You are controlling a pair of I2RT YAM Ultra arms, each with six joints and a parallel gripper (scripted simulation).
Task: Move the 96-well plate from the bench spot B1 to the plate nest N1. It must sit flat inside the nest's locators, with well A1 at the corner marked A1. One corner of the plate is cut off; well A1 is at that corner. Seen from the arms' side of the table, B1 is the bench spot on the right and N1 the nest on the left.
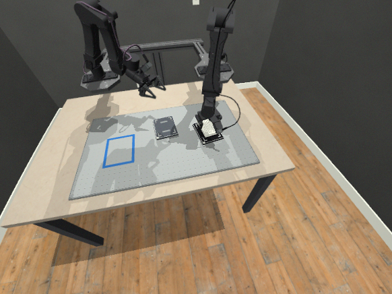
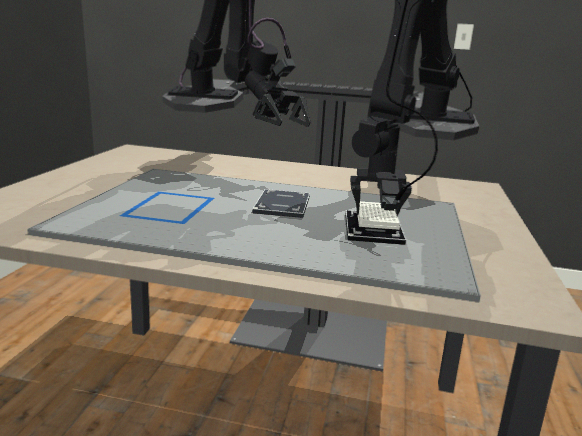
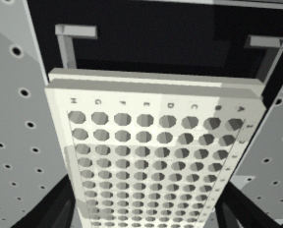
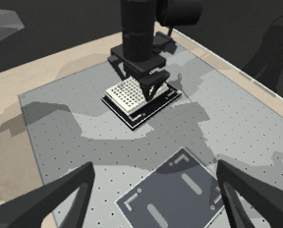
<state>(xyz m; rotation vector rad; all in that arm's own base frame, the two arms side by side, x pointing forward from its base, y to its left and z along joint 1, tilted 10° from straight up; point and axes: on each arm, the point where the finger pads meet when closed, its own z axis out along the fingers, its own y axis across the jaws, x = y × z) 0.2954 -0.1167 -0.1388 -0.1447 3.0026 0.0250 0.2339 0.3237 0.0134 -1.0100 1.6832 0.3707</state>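
The black plate nest lies 1 cm ahead of my left hand and 3 cm below it. From my left hand the other things lie so: white 96-well plate: 1 cm below.
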